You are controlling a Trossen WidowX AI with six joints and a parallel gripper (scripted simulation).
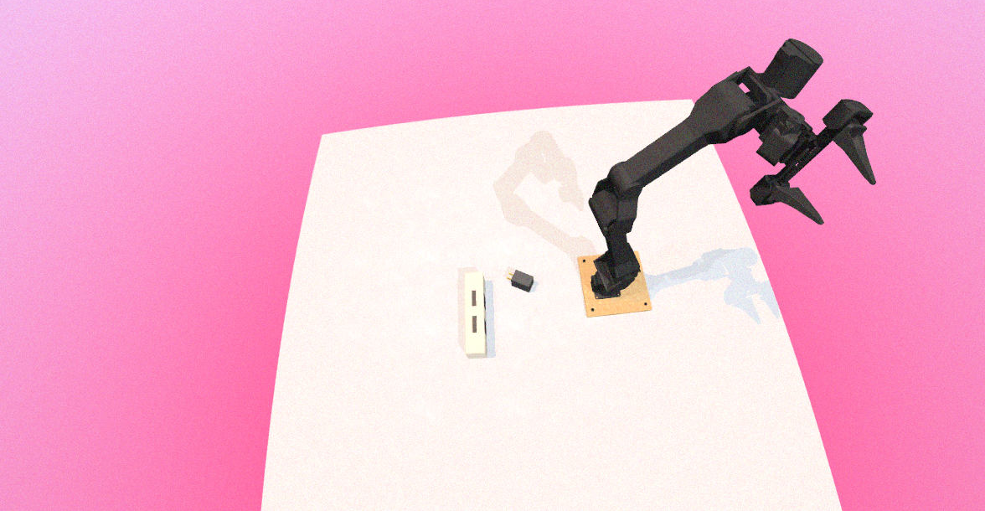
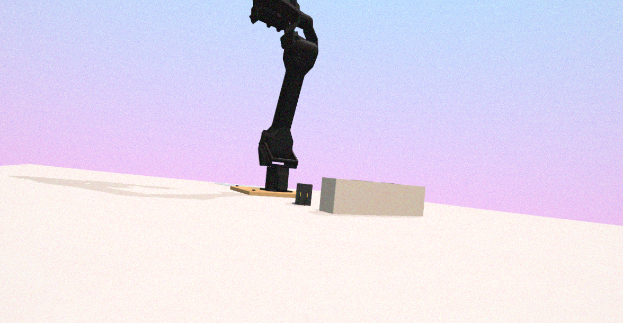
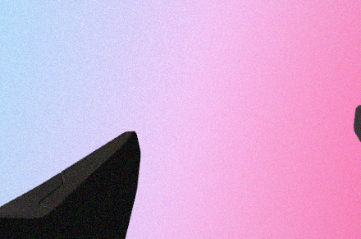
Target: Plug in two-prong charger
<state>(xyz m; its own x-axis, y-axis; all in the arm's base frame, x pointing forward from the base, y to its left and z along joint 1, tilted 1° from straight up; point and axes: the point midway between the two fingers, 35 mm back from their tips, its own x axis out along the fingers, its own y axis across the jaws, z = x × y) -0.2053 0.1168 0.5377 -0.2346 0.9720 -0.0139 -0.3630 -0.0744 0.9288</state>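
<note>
Right now the two-prong charger is 53 cm below my gripper tip, 43 cm ahead of it and 19 cm to the right of it.
</note>
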